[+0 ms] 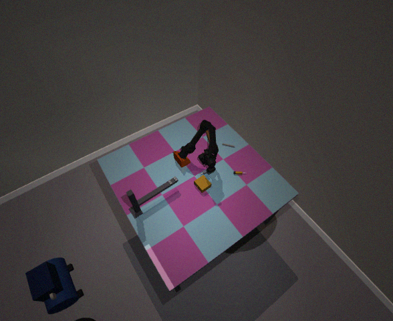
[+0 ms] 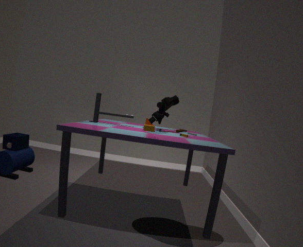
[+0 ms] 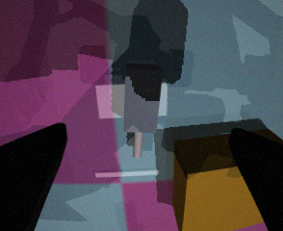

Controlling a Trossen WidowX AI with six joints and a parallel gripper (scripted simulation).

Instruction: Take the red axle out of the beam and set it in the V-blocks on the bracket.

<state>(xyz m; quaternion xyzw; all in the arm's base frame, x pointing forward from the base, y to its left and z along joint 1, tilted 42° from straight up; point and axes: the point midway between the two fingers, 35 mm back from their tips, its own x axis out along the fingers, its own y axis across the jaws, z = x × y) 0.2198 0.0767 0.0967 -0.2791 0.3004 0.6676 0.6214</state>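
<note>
Now: gripper tip 90 mm short of the yellow block, 90 mm to the left of it and 50 mm above it. From my gripper tip the other things lie so: screwdriver (150 mm ahead, 260 mm to the left, 60 mm below); grey rod (160 mm behind, 350 mm to the left, 70 mm below).
</note>
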